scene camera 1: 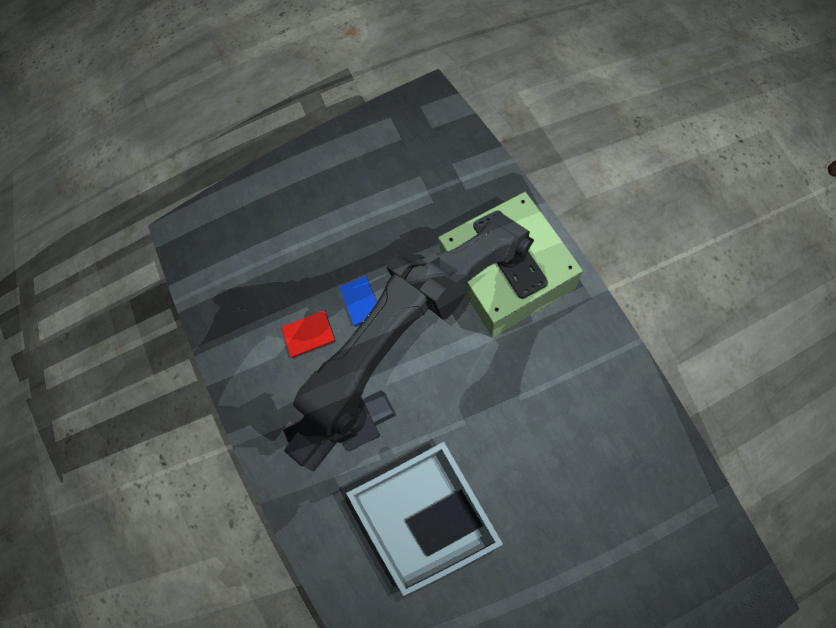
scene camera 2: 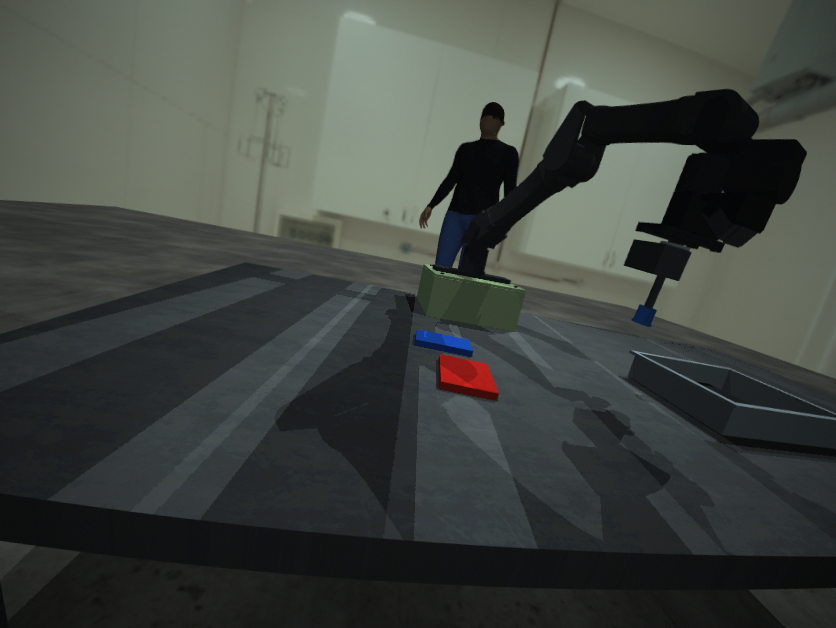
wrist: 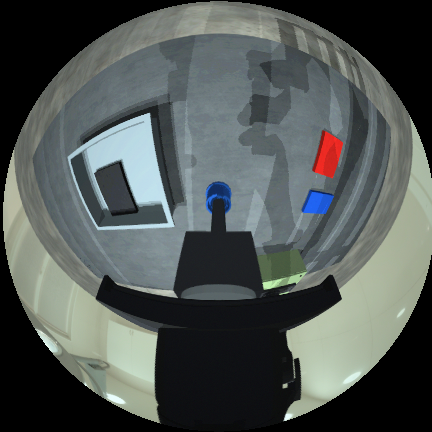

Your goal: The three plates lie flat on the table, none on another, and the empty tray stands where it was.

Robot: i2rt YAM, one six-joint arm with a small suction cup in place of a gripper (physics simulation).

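Places are measured from the arm's base along level axes (x left, y ahead, z down), in centimetres.
Pixels of known places: hand, tool point: (scene camera 2: 641,323) (wrist: 218,192); arm's base, link origin: (scene camera 1: 509,254) (scene camera 2: 470,275) (wrist: 269,291).
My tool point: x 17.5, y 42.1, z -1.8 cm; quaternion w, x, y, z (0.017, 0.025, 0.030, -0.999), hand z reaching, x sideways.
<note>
For each thing: its middle in the pictures, then the offset to it from my tool point. Level surfaces: height alone.
- red plate, body centre: (scene camera 2: 465,375) (scene camera 1: 308,334) (wrist: 328,155) dx -26.9, dy +3.7, dz +11.5 cm
- blue plate, body centre: (scene camera 2: 442,342) (scene camera 1: 360,300) (wrist: 318,202) dx -27.9, dy -10.2, dz +11.5 cm
- black plate, body centre: (scene camera 1: 444,523) (scene camera 2: 719,398) (wrist: 114,191) dx +24.1, dy -3.3, dz +11.2 cm
- light grey-blue tray, body centre: (scene camera 1: 424,519) (wrist: 114,181) (scene camera 2: 726,395) dx +21.6, dy -0.2, dz +9.5 cm
- table, surface height: dz +12.0 cm
A red plate (scene camera 1: 308,333) (scene camera 2: 467,377) (wrist: 328,154) lies flat on the table. A blue plate (scene camera 1: 356,297) (scene camera 2: 443,342) (wrist: 318,201) lies flat close beside it, apart from it; the arm covers part of it in scene camera 1. A black plate (scene camera 1: 439,528) (wrist: 116,189) lies inside the light grey-blue tray (scene camera 1: 385,520) (scene camera 2: 682,392) (wrist: 135,155), near one side wall. My gripper, a blue suction cup (scene camera 2: 644,316) (wrist: 218,197), is open, bears nothing and hangs above the table between the tray and the two coloured plates. The arm hides the cup in scene camera 1.
The arm's base stands on a green block (scene camera 1: 560,256) (scene camera 2: 473,304) (wrist: 282,267) at the table's edge. The blue plate lies between this block and the red plate. A person (scene camera 2: 483,175) stands behind the block. Arm shadows cross the table (scene camera 1: 574,439).
</note>
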